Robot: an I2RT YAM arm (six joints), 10 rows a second.
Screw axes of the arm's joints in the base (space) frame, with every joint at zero. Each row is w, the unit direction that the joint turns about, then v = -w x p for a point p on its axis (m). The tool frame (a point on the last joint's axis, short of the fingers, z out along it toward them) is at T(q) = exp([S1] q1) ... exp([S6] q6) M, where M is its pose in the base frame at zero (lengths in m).
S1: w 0 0 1 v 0 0 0
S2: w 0 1 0 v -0.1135 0 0.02
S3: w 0 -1 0 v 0.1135 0 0.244
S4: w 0 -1 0 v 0.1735 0 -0.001
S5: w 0 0 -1 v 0 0.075 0
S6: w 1 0 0 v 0 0.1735 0
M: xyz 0.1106 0 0.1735 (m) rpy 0 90 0 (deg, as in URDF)
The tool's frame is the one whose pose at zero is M.
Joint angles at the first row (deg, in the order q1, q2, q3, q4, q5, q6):
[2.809, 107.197, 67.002, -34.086, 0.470, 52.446]
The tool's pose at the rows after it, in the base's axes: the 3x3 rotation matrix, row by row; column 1 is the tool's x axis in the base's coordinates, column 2 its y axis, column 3 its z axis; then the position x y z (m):
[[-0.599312 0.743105 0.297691], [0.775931 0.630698 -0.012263], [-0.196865 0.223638 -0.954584]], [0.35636 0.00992 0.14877]
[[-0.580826 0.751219 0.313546], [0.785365 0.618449 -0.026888], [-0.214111 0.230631 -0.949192]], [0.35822 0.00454 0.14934]
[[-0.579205 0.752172 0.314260], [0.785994 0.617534 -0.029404], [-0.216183 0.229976 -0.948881]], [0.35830 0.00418 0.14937]
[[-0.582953 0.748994 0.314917], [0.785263 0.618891 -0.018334], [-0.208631 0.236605 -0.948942]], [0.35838 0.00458 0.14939]
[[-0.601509 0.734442 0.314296], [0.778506 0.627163 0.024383], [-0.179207 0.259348 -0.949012]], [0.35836 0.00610 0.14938]
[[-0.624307 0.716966 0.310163], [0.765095 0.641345 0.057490], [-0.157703 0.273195 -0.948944]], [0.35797 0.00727 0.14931]
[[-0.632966 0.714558 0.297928], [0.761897 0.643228 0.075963], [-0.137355 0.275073 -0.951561]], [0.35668 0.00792 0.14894]
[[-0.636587 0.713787 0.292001], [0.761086 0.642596 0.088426], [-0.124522 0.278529 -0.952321]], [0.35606 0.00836 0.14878]
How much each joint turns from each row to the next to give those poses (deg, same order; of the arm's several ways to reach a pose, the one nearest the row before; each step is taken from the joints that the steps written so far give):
[-1.093, 0.000, 0.000, 1.574, 0.743, 0.087]
[-0.809, 0.000, 0.000, 0.962, 0.612, 0.110]
[-0.044, -0.001, -0.001, 0.043, 0.131, 0.021]
[0.001, 0.001, 0.002, 0.043, -0.634, -0.087]
[-0.001, 0.001, -0.001, 0.001, -2.448, -0.612]
[0.000, -0.001, 0.001, -0.198, -1.901, -1.116]
[0.000, 0.001, 0.001, -0.699, -1.071, -0.195]
[0.001, 0.000, -0.002, -0.326, -0.721, 0.000]

